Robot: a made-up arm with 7 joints. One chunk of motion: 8 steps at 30 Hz.
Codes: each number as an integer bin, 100 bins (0 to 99) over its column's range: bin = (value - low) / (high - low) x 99, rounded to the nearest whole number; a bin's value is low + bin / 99 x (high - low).
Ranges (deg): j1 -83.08..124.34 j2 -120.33..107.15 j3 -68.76..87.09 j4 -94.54..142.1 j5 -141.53..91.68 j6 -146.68..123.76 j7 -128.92..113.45
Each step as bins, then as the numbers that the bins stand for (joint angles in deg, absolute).
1 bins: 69 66 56 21 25 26 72
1 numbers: 61.49 31.32 19.40 -44.34 -82.64 -75.66 47.35
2 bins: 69 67 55 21 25 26 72
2 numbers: 61.49 33.62 17.82 -44.34 -82.64 -75.66 47.35
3 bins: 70 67 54 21 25 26 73
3 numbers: 63.58 33.62 16.25 -44.34 -82.64 -75.66 49.80
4 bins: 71 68 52 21 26 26 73
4 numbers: 65.68 35.92 13.10 -44.34 -80.28 -75.66 49.80
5 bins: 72 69 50 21 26 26 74
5 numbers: 67.77 38.22 9.95 -44.34 -80.28 -75.66 52.25
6 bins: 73 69 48 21 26 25 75
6 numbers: 69.87 38.22 6.80 -44.34 -80.28 -78.39 54.69
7 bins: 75 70 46 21 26 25 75
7 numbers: 74.06 40.51 3.66 -44.34 -80.28 -78.39 54.69
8 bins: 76 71 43 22 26 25 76
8 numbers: 76.15 42.81 -1.07 -41.95 -80.28 -78.39 57.14
